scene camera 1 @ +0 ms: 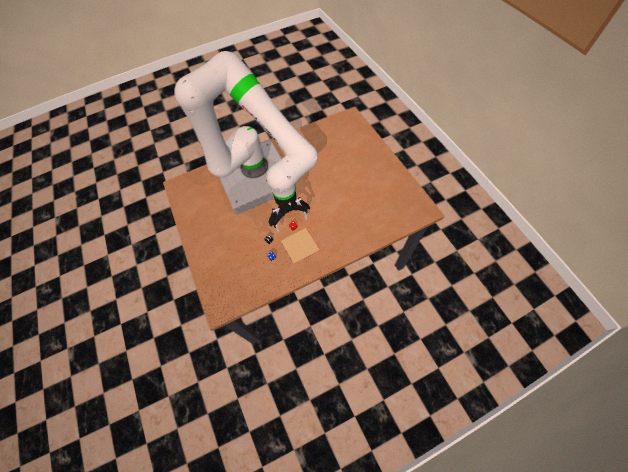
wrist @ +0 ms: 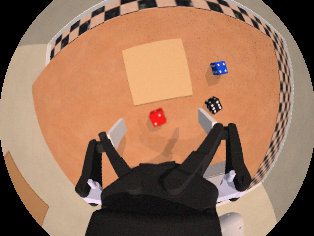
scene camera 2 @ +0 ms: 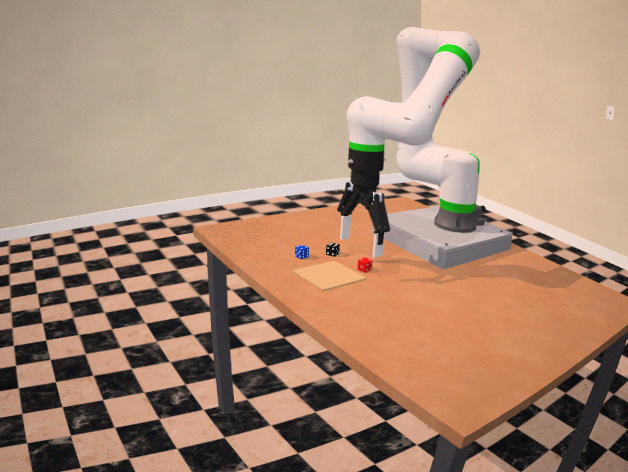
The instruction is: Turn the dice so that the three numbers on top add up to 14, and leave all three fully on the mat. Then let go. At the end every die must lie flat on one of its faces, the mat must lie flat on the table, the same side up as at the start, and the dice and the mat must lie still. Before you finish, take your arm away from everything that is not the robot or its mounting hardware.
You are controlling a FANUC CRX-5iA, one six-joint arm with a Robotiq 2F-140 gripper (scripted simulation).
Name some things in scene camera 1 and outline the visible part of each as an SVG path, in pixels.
A tan mat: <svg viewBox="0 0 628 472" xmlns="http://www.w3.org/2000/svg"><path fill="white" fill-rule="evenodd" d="M306 228L281 240L294 264L319 251L318 246Z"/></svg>
